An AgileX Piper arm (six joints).
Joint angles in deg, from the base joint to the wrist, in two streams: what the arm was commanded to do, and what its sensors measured. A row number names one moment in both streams.
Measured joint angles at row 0:
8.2, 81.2, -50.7, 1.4, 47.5, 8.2
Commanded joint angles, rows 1 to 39:
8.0, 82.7, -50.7, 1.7, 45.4, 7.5
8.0, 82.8, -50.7, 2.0, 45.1, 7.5
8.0, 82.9, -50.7, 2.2, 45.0, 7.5
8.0, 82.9, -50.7, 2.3, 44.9, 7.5
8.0, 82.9, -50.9, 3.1, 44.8, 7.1
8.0, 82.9, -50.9, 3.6, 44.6, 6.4
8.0, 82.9, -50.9, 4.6, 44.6, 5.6
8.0, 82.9, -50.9, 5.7, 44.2, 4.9
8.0, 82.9, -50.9, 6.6, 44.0, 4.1
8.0, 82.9, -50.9, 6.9, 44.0, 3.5
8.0, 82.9, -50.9, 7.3, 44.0, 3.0
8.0, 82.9, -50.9, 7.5, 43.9, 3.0
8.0, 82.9, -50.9, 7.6, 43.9, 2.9
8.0, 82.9, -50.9, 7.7, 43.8, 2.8
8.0, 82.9, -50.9, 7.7, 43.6, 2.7
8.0, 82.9, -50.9, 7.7, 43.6, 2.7
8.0, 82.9, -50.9, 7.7, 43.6, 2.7
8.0, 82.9, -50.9, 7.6, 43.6, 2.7
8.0, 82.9, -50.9, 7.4, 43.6, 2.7
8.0, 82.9, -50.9, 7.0, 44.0, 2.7
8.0, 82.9, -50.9, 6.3, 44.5, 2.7
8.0, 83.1, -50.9, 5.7, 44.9, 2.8
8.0, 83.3, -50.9, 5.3, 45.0, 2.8
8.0, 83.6, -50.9, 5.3, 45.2, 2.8
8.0, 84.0, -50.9, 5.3, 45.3, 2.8
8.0, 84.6, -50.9, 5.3, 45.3, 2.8
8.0, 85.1, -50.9, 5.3, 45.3, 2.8
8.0, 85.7, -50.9, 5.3, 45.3, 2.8
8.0, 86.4, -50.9, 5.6, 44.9, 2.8
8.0, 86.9, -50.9, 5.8, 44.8, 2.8
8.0, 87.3, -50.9, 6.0, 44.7, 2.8
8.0, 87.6, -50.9, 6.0, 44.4, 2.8
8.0, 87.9, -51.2, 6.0, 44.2, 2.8
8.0, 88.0, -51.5, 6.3, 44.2, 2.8
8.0, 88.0, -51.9, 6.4, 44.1, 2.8
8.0, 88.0, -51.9, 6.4, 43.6, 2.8
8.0, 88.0, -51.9, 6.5, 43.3, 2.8
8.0, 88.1, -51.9, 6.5, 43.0, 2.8
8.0, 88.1, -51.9, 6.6, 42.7, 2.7
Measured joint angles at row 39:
8.2, 88.1, -51.4, 6.2, 44.4, 3.5
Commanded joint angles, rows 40 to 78:
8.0, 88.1, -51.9, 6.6, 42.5, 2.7
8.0, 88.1, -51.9, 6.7, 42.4, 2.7
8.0, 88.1, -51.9, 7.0, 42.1, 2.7
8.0, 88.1, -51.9, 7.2, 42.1, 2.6
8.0, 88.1, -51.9, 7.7, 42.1, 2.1
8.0, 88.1, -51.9, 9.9, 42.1, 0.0
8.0, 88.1, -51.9, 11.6, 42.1, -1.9
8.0, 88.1, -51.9, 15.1, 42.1, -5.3
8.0, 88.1, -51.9, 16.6, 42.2, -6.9
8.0, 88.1, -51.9, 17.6, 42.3, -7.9
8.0, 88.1, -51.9, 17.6, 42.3, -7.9
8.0, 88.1, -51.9, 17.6, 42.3, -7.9
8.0, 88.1, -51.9, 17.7, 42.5, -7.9
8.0, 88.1, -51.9, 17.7, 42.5, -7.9
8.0, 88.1, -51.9, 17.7, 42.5, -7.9
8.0, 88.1, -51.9, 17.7, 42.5, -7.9
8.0, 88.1, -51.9, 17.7, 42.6, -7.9
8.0, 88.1, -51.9, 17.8, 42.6, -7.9
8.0, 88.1, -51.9, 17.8, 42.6, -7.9
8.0, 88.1, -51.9, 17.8, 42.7, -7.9
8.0, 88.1, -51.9, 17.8, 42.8, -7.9
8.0, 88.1, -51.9, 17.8, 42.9, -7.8
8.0, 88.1, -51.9, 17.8, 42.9, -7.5
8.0, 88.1, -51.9, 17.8, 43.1, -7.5
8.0, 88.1, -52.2, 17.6, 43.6, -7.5
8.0, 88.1, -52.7, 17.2, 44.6, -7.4
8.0, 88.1, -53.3, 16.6, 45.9, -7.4
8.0, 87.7, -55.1, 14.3, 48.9, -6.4
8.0, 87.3, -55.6, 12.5, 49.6, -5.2
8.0, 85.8, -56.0, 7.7, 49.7, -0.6
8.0, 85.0, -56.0, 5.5, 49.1, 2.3
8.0, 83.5, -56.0, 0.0, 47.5, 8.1
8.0, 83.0, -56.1, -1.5, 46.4, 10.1
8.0, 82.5, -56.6, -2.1, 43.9, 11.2
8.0, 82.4, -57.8, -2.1, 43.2, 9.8
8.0, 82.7, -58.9, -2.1, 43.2, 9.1
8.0, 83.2, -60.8, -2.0, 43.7, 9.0
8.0, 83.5, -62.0, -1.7, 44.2, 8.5
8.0, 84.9, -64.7, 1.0, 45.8, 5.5
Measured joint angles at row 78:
8.2, 83.1, -59.6, -1.4, 44.1, 9.2
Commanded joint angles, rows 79 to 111:
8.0, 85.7, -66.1, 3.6, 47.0, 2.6
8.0, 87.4, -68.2, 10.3, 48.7, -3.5
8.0, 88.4, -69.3, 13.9, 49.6, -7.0
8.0, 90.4, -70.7, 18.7, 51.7, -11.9
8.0, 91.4, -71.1, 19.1, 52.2, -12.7
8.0, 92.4, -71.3, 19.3, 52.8, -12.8
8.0, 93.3, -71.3, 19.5, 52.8, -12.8
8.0, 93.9, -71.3, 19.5, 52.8, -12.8
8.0, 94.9, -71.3, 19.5, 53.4, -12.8
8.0, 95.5, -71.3, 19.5, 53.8, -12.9
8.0, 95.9, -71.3, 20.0, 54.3, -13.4
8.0, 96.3, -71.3, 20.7, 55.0, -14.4
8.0, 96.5, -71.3, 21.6, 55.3, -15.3
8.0, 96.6, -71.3, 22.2, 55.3, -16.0
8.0, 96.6, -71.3, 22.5, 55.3, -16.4
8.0, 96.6, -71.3, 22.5, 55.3, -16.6
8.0, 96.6, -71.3, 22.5, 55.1, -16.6
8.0, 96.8, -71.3, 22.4, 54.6, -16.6
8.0, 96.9, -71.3, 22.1, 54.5, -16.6
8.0, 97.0, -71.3, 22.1, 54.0, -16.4
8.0, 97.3, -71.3, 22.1, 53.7, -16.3
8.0, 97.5, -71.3, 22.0, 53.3, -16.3
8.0, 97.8, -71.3, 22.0, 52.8, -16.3
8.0, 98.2, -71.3, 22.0, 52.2, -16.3
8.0, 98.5, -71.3, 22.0, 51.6, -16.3
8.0, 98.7, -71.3, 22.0, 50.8, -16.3
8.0, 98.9, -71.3, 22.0, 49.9, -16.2
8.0, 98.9, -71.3, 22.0, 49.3, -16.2
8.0, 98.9, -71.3, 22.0, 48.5, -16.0
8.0, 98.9, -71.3, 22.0, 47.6, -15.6
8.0, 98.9, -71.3, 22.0, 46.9, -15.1
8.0, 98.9, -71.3, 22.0, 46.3, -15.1
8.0, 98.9, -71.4, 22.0, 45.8, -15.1
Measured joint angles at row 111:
8.2, 99.0, -70.8, 21.9, 52.2, -15.5
